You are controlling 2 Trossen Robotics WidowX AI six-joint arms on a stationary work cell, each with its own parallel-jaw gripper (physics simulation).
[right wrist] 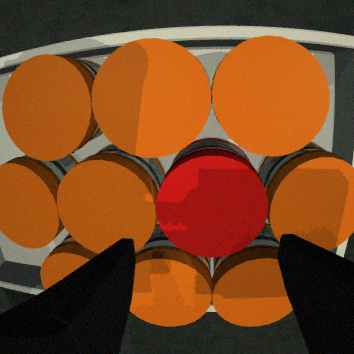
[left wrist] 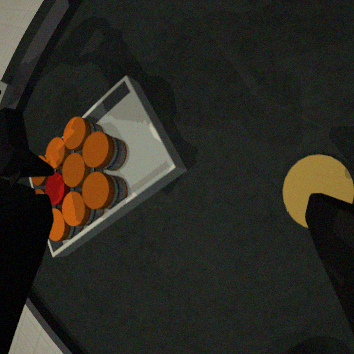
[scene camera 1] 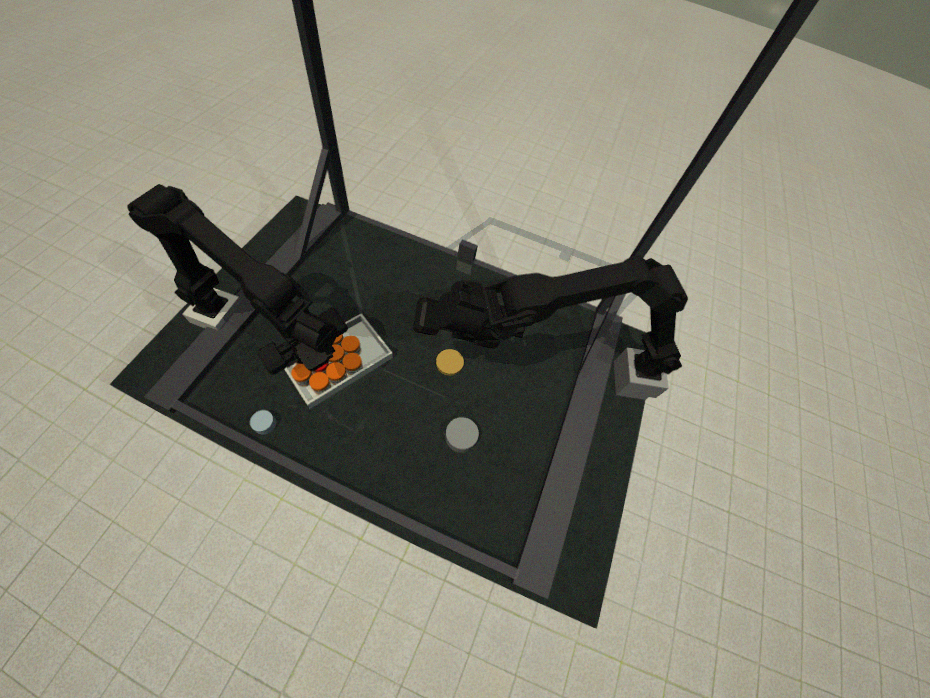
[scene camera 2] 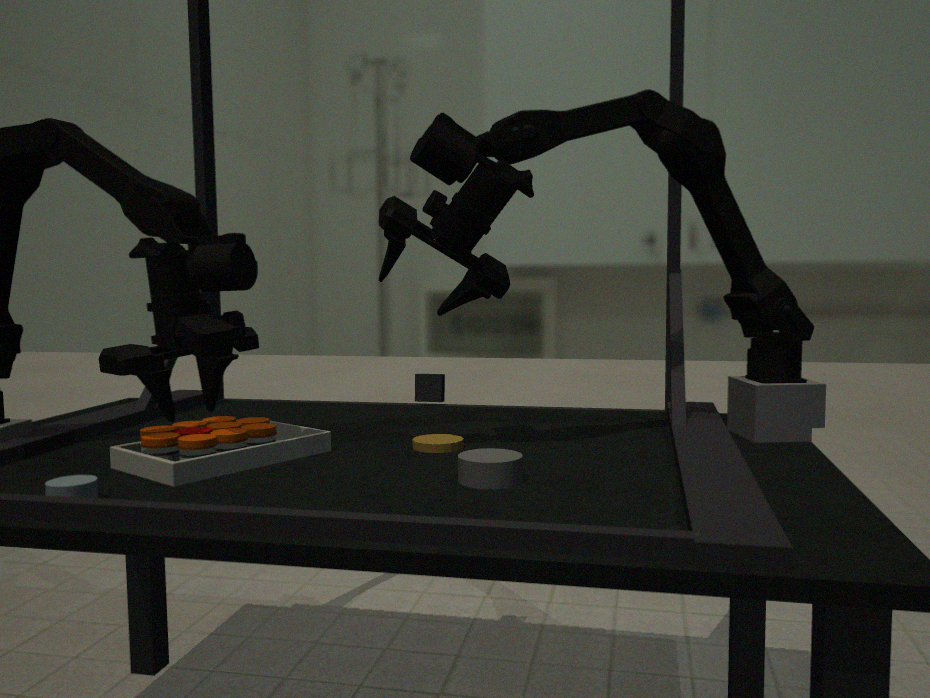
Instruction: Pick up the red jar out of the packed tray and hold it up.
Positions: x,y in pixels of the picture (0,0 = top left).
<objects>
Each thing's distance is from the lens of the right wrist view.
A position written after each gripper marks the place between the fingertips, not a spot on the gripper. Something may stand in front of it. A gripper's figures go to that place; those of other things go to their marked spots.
right gripper (right wrist: 208,249): 0.10 m
red jar (right wrist: 211,202): 0.11 m
</objects>
